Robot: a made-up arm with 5 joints.
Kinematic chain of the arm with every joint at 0, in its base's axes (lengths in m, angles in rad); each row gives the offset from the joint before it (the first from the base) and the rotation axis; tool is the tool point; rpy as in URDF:
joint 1: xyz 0 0 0.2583 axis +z
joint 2: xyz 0 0 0 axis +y
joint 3: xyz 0.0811 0 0.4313 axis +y
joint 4: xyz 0.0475 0 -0.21 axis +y
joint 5: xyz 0.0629 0 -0.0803 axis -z
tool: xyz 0 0 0 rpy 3.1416 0 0
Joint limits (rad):
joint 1: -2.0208..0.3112
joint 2: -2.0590..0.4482
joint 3: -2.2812..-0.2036
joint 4: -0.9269..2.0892
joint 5: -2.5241..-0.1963
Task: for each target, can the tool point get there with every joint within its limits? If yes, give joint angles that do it. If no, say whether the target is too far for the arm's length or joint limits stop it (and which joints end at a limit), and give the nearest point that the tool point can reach.
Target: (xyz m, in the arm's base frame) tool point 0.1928 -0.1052 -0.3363
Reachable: no: joint limits stop it (at a limit: joint 2, joint 3) | nearest point 0.2197 -0.1199 0.2947 | short by 0.632 m
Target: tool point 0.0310 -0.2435 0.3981
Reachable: yes | joints -1.4442 0.2096 -0.6059 1.5560 -1.0336
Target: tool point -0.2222 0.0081 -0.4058
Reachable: no: joint limits stop it (at a limit: joint 2, joint 3, joint 4) | nearest point -0.2116 0.0077 0.2299 | short by 0.636 m
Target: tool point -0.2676 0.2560 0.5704
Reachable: yes | joints -0.7634 -1.7130 -1.1971 1.1389 -2.3234
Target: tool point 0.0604 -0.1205 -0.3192
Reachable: no: joint limits stop it (at a limit: joint 1, joint 2, joint 3, joint 4) | nearest point -0.2016 -0.0648 0.2299 | short by 0.611 m
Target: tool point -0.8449 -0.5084 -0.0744
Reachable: no: too far | nearest point -0.6805 -0.2189 0.1005 | short by 0.376 m
